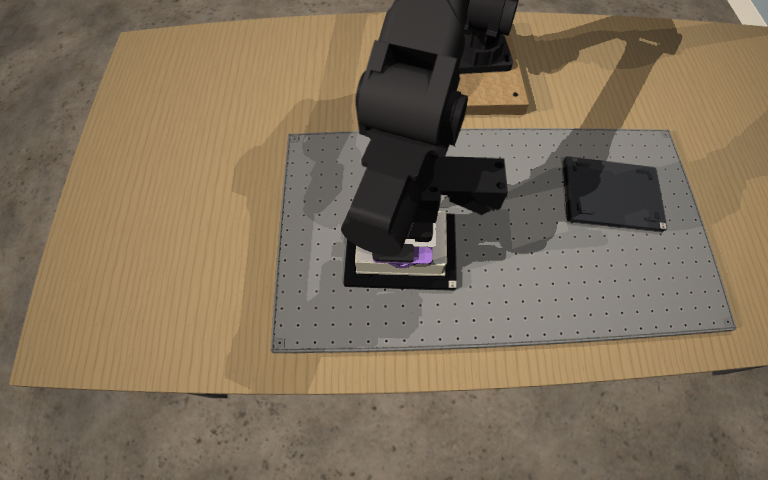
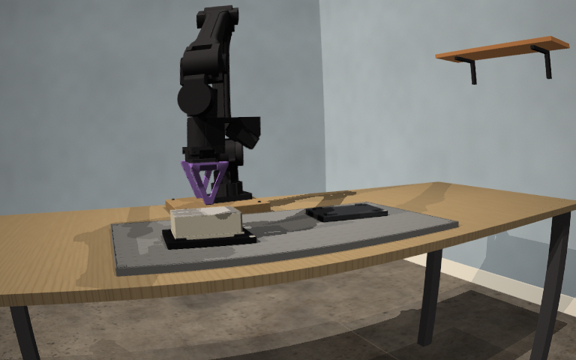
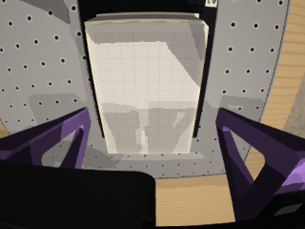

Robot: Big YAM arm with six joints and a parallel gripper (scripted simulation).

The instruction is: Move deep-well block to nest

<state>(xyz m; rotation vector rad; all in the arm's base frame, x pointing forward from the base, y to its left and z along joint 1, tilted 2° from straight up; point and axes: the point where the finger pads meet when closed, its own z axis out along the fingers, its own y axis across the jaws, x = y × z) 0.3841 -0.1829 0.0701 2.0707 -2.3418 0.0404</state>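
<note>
The cream 96-well deep-well block is 50 mm below my hand. From my hand the other things lie so: black nest N1: 80 mm below; black plate nest N2: 70 mm behind, 360 mm to the left, 80 mm below.
</note>
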